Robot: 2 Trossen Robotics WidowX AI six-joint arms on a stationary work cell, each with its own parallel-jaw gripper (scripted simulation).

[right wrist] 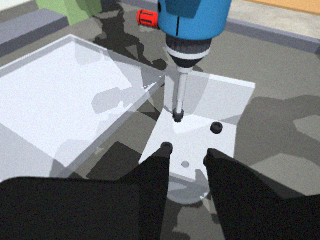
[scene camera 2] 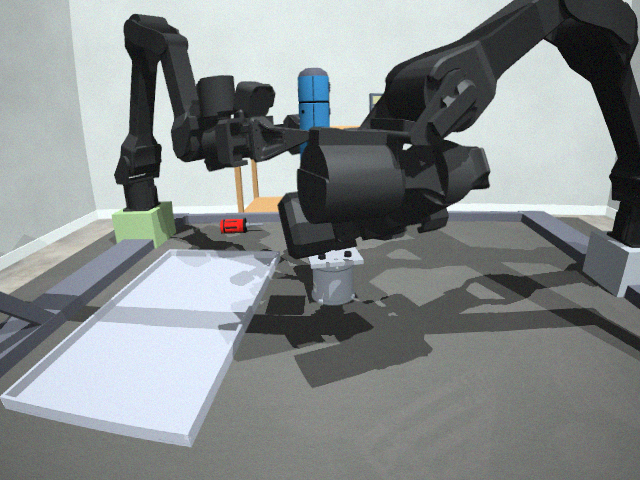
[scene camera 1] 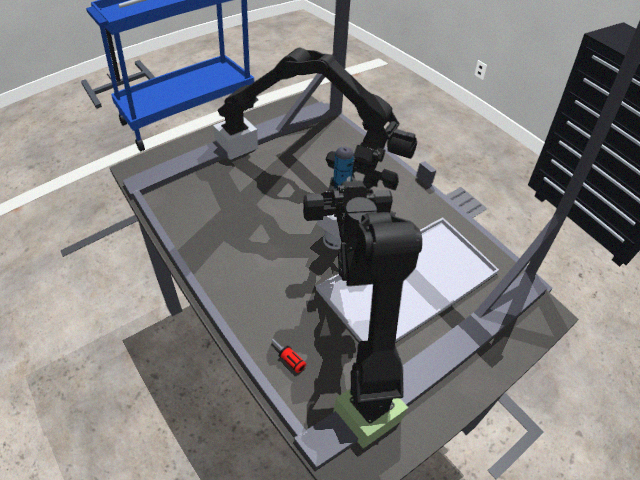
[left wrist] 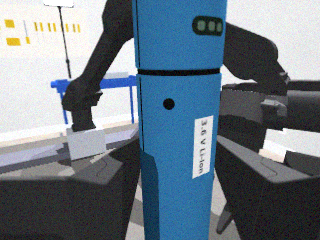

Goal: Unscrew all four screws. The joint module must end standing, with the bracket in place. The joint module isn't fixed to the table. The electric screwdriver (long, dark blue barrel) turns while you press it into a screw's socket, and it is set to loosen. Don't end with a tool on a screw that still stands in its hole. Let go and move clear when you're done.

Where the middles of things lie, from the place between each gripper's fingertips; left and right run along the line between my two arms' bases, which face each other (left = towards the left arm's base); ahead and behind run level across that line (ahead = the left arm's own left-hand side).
The white bracket [scene camera 2: 334, 258] lies 6 cm ahead of my right hand, 4 cm to the left of it and 5 cm below it. From my right hand the other things lie so: white tray [scene camera 2: 146, 356] 6 cm behind, 23 cm to the left, 12 cm below; joint module [scene camera 2: 331, 285] 6 cm ahead, 4 cm to the left, 10 cm below.
Right now the white bracket is 2 cm behind my left hand, 5 cm to the right of it and 15 cm below it. The rest, counted from my left hand: white tray (14 cm behind, 14 cm to the left, 22 cm below); joint module (2 cm behind, 5 cm to the right, 20 cm below).
